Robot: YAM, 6 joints.
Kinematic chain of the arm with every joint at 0, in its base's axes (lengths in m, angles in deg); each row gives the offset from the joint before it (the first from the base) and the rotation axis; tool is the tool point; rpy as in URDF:
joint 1: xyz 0 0 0.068 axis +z
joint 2: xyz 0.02 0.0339 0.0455 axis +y
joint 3: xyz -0.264 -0.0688 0 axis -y
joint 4: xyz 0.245 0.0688 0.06 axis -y
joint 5: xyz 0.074 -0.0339 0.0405 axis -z
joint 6: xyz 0.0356 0 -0.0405 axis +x
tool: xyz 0 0 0 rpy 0 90 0
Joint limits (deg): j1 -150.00..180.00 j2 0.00..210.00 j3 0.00..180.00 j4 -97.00..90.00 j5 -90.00..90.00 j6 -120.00..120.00
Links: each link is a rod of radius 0.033 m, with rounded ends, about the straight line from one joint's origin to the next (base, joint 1, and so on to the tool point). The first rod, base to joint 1, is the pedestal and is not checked.
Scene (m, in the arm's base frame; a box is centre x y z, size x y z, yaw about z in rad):
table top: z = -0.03
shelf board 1: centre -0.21 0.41 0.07 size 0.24 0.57 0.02 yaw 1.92
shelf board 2: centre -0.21 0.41 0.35 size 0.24 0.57 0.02 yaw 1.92
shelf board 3: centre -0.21 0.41 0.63 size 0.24 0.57 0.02 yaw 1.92
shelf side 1: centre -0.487 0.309 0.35 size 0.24 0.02 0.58 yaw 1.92
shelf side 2: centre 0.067 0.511 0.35 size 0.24 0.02 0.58 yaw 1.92
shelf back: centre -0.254 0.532 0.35 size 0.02 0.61 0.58 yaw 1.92
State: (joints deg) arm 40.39 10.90 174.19 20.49 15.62 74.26
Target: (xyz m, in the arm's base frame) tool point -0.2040 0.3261 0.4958
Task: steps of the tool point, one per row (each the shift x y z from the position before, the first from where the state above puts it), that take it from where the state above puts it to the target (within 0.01 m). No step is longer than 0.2 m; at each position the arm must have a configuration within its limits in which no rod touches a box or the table.
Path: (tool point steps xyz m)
1: -0.0560 0.1190 0.0906
2: -0.0087 0.1290 0.0843
3: 0.0386 0.1199 0.0748
4: 0.0783 0.0935 0.0622
5: 0.0270 0.0806 0.0037
6: 0.0430 0.0721 0.0037
7: 0.0567 0.0608 0.0036
8: 0.0673 0.0468 0.0036

